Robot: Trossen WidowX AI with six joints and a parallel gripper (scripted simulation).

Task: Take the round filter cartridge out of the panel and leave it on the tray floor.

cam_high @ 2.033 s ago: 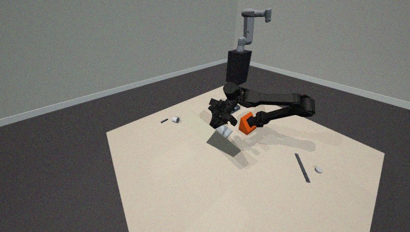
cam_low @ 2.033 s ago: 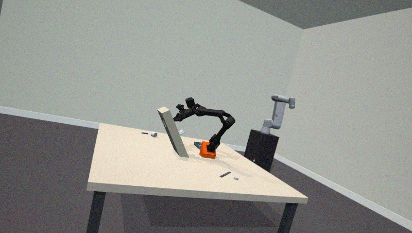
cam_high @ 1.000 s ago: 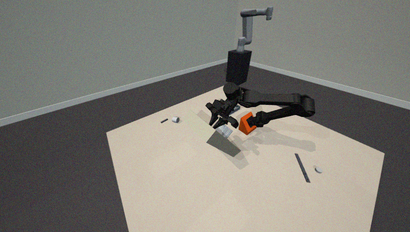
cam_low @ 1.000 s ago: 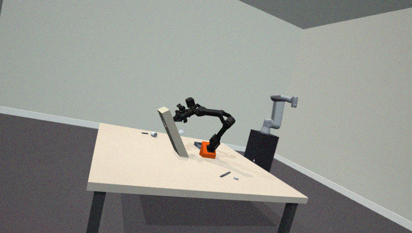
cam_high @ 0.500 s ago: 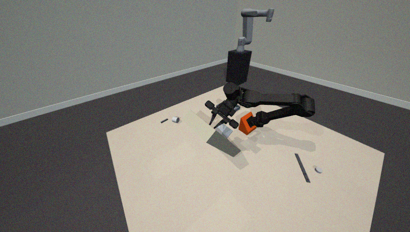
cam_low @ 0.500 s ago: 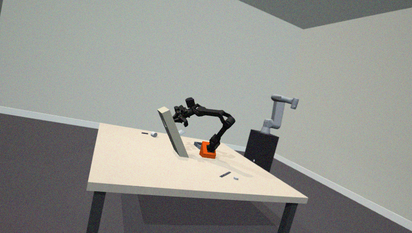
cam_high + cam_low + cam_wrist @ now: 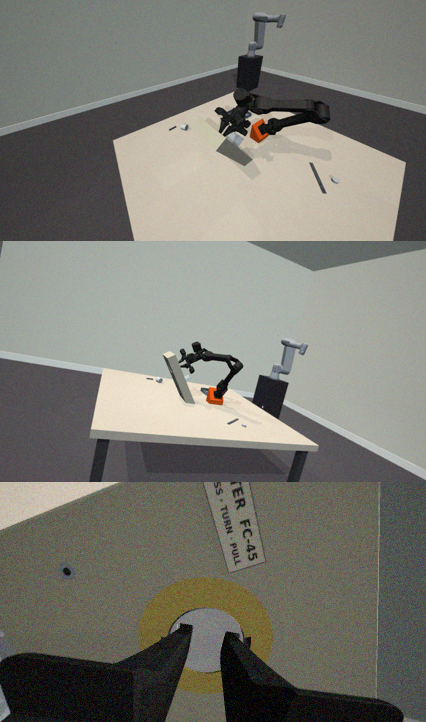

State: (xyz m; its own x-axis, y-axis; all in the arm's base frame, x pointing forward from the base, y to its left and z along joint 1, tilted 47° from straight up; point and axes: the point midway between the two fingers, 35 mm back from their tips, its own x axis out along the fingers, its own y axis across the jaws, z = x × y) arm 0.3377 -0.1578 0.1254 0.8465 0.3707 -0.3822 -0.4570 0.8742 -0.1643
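The grey flap lies 9 cm behind my gripper tip and 9 cm below it. Round my gripper tip: round filter cartridge (1 cm ahead, 1 cm below); service panel (4 cm behind, 8 cm below); grey tray (46 cm behind, 26 cm to the right, 23 cm below).
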